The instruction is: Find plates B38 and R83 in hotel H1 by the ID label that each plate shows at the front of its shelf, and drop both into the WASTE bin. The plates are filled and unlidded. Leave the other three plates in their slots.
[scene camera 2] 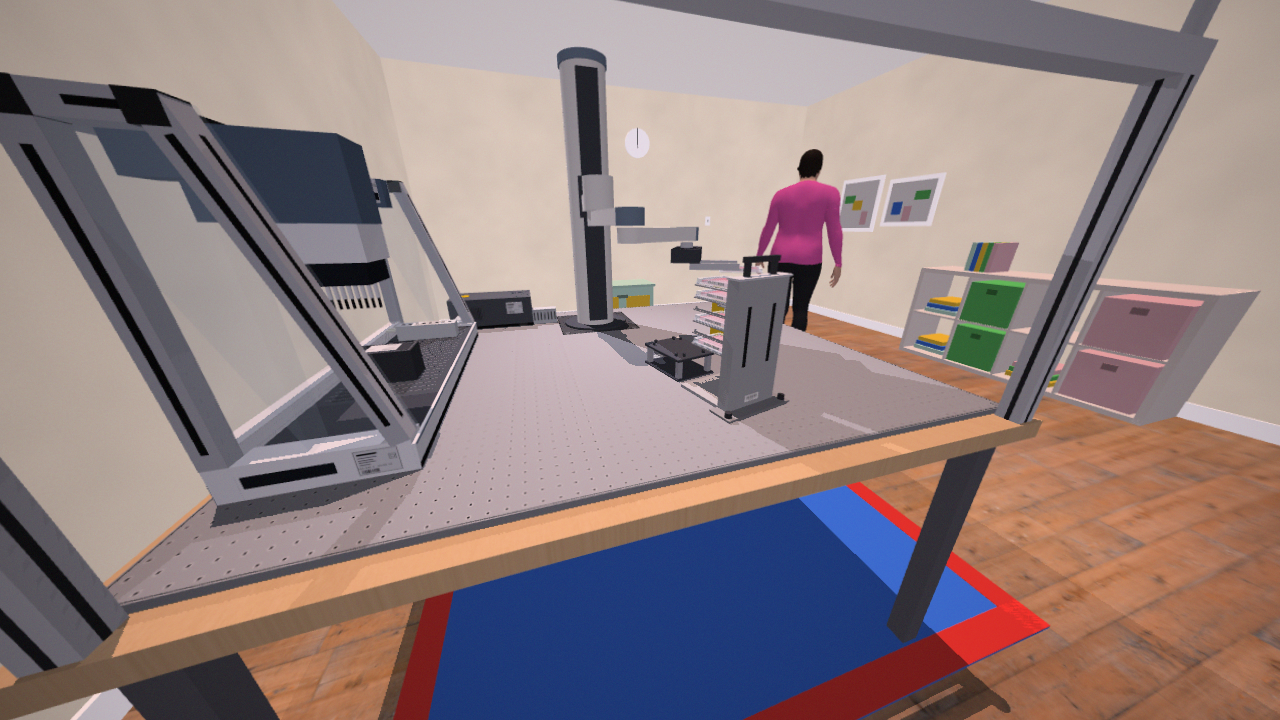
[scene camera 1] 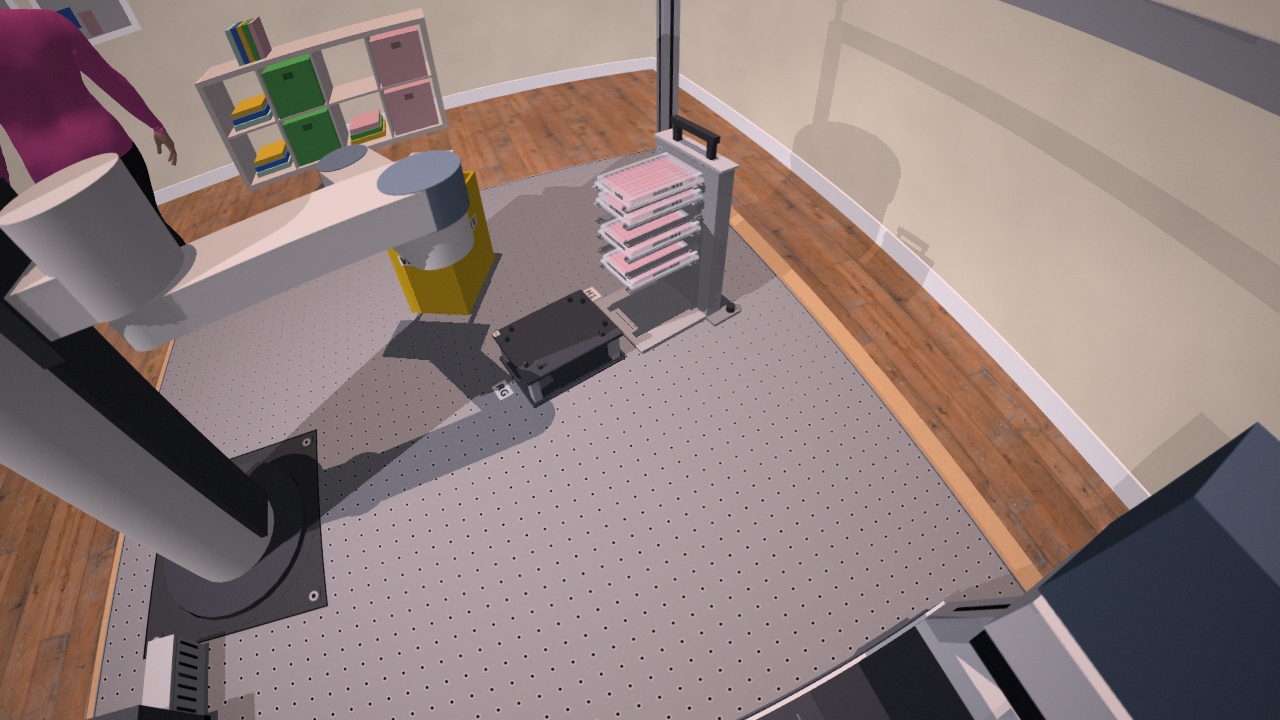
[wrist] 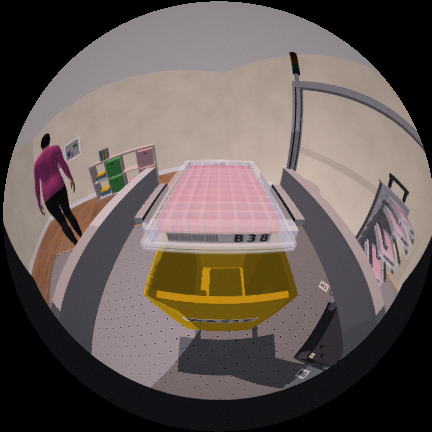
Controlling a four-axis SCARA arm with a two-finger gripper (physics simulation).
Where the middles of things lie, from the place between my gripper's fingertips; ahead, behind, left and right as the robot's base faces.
Right now the plate B38 (wrist: pixel 210 206) is 10 mm to the left of my hand and 10 mm below it. From my hand the other things lie so: plate R83 (scene camera 1: pixel 633 219): 310 mm ahead, 220 mm to the right, 30 mm below; plate B83 (scene camera 1: pixel 613 232): 310 mm ahead, 220 mm to the right, 80 mm below; plate B33 (scene camera 1: pixel 643 182): 310 mm ahead, 220 mm to the right.
